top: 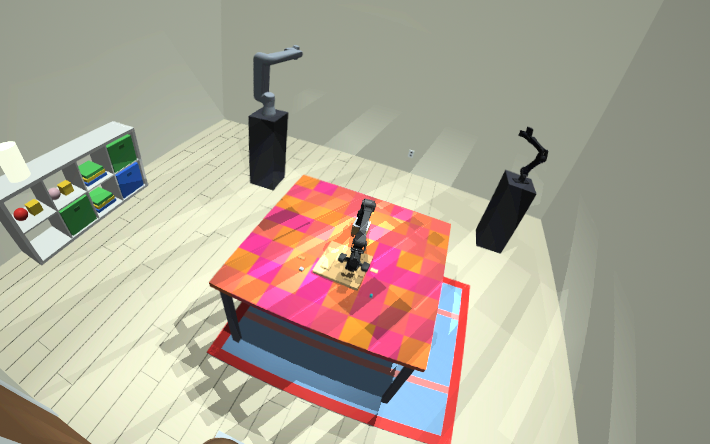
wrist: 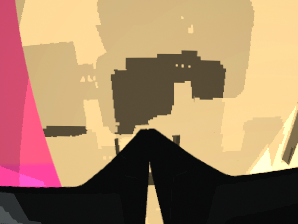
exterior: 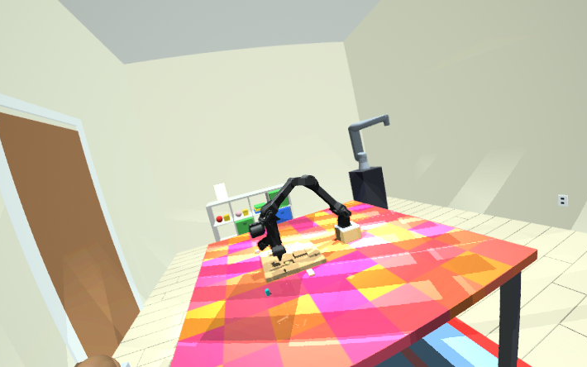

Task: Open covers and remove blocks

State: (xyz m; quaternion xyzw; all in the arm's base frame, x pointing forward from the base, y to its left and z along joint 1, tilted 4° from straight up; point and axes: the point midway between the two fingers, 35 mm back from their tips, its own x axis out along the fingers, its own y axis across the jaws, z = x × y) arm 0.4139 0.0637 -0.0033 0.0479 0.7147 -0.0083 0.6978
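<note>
My gripper tip is now 7 cm to the left of the tan wooden puzzle board, 7 cm past it and 2 cm above it. From my gripper tip the other things lie so: cyan block: 16 cm to the left, 11 cm ahead, 3 cm below.
</note>
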